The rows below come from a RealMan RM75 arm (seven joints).
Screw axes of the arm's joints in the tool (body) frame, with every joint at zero. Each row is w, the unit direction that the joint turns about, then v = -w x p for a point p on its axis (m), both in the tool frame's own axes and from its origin. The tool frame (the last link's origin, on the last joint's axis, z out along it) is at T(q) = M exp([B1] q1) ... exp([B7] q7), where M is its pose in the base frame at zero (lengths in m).
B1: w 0 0 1 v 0 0 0
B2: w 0 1 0 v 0.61 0 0
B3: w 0 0 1 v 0 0 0
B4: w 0 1 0 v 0.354 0 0
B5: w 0 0 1 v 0 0 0
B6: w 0 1 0 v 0.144 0 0
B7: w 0 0 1 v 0 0 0
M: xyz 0 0 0.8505 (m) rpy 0 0 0 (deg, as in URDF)
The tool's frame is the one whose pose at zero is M.
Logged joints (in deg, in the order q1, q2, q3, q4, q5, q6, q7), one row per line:
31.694, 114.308, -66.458, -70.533, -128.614, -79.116, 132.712
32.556, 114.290, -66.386, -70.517, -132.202, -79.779, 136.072
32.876, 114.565, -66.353, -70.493, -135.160, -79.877, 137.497
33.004, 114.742, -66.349, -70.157, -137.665, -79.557, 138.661
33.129, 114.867, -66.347, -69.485, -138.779, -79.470, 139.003
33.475, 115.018, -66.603, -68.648, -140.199, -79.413, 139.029
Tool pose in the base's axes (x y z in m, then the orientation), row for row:
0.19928, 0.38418, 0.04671, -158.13, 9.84, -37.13
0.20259, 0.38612, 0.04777, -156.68, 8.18, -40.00
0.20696, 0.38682, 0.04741, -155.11, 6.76, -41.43
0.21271, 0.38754, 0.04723, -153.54, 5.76, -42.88
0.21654, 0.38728, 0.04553, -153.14, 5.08, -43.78
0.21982, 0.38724, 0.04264, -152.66, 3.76, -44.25
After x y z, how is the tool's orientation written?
As angles about the fixed x, y, z axes (roll, pitch, yaw), in degrees.
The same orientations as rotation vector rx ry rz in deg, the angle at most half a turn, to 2 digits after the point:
-147.22, 52.18, 3.14
-145.20, 55.29, -0.53
-143.65, 56.48, -3.52
-141.94, 57.69, -5.99
-141.42, 58.57, -7.33
-141.29, 58.76, -9.36

